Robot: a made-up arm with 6 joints.
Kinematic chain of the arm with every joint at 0, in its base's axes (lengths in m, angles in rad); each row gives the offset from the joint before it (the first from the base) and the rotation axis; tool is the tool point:
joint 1: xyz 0 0 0.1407 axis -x
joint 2: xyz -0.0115 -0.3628 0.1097 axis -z
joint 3: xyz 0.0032 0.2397 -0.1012 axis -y
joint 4: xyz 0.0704 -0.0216 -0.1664 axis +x
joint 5: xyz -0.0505 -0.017 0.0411 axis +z
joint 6: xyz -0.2 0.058 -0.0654 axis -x
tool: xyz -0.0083 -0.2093 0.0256
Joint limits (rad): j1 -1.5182..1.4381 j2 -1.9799..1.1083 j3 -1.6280..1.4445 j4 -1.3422..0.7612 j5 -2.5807..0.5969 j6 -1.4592..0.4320
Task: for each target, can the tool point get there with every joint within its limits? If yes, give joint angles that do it. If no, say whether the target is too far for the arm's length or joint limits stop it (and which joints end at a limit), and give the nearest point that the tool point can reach.
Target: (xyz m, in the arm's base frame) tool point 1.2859 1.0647 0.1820
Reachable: no: too far | nearest point 0.4198 0.3272 -0.0867 | short by 1.169 m
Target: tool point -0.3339 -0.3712 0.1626
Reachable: yes | joints 1.1795 -1.0672 0.2210 -0.5360 -1.8798 -0.3200
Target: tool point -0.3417 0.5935 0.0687
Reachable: no: joint limits stop it (at a limit: joint 1, joint 6) | nearest point -0.2716 0.4142 0.0097 | short by 0.201 m
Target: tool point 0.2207 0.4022 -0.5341
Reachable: no: joint limits stop it (at a limit: joint 1, joint 2, joint 6) | nearest point 0.2242 0.3117 -0.4415 | short by 0.130 m
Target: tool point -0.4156 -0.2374 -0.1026
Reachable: yes | joints 0.2770 -0.3646 -0.9224 -0.3089 -1.8714 -1.2919
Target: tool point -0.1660 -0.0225 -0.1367
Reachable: yes | joints -0.1083 -0.2139 0.4157 -0.2037 -1.2238 -0.1521
